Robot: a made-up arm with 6 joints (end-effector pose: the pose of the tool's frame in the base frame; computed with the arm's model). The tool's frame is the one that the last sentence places.
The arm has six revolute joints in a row. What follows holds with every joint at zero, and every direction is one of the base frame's.
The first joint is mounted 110 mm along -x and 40 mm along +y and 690 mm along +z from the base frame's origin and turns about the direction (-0.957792, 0.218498, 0.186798), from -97.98 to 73.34 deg.
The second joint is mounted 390 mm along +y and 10 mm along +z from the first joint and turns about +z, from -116.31 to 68.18 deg.
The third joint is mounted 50 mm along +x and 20 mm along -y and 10 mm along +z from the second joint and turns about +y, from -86.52 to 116.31 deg.
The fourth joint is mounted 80 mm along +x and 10 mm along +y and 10 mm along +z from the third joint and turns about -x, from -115.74 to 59.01 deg.
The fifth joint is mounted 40 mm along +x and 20 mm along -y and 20 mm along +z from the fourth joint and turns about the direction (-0.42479, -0.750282, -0.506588), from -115.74 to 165.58 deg.
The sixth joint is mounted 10 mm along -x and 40 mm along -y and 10 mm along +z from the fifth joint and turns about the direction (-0.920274, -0.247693, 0.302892), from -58.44 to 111.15 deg.
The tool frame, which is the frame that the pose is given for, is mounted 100 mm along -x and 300 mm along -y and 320 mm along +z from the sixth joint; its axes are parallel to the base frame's.
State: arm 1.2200 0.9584 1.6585 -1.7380 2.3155 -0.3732
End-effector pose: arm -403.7 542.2 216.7 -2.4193 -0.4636 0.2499
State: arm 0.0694 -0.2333 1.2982 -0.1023 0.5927 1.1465
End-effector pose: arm 223.0 519.4 937.8 -1.2217 0.8645 -0.0704
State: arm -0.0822 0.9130 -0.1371 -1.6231 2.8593 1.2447
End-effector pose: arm -42.1 842.7 1092.1 -1.0770 -0.4234 -1.0000
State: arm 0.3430 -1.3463 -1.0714 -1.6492 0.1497 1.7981
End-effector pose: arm -472.5 523.5 523.3 -2.8601 -1.2036 1.4202
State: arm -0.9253 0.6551 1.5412 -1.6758 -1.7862 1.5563
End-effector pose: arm 100.2 396.5 510.6 2.4364 -0.5505 0.0063
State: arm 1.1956 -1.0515 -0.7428 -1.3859 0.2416 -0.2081
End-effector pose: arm -370.2 -183.3 621.9 -0.0919 -0.9542 0.3574
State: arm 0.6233 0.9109 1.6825 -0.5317 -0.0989 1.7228
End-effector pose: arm 111.8 700.0 335.0 1.4784 1.0106 -2.9275
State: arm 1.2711 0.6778 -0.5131 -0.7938 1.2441 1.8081
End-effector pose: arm -536.8 414.4 297.7 -2.2975 -0.0230 0.9455
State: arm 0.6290 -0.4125 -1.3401 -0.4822 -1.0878 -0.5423
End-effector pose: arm 112.2 91.0 932.3 0.1162 0.1412 0.7928
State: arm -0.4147 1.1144 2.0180 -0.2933 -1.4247 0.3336
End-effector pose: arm 128.2 257.7 341.1 2.5817 0.2240 2.8394
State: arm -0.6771 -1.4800 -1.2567 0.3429 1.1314 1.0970
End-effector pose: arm 252.6 435.6 866.6 -2.5735 -1.2961 -0.9710
